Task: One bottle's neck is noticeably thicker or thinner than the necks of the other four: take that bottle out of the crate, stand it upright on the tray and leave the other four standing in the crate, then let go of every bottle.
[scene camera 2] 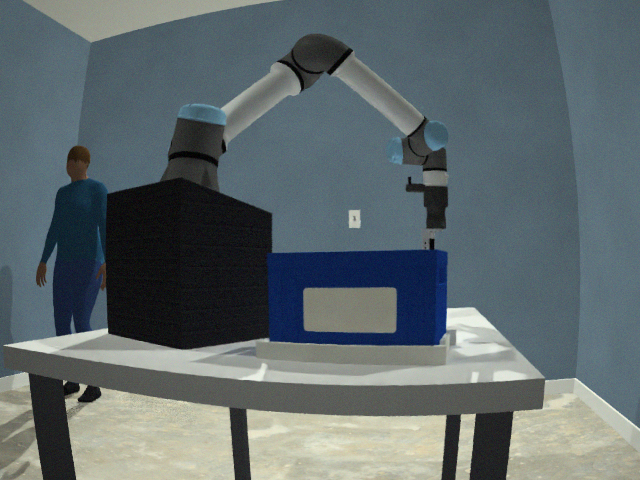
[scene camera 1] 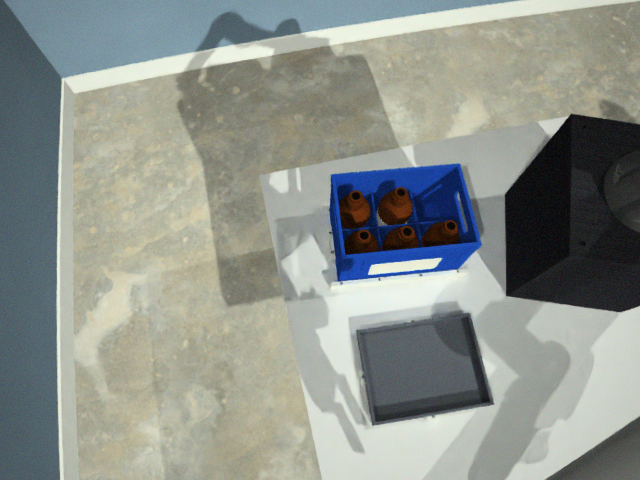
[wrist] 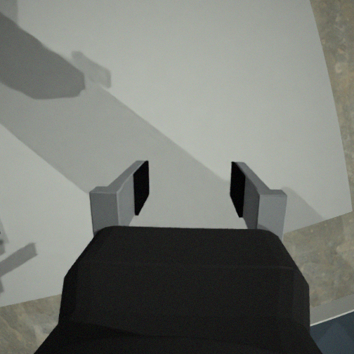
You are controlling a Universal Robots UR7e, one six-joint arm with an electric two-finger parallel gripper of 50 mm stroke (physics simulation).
My gripper shows in scene camera 2 and in the wrist view; in scene camera 1 it is out of frame. One and the same spot on my gripper: (scene camera 2: pixel 428 235) is (wrist: pixel 129 222).
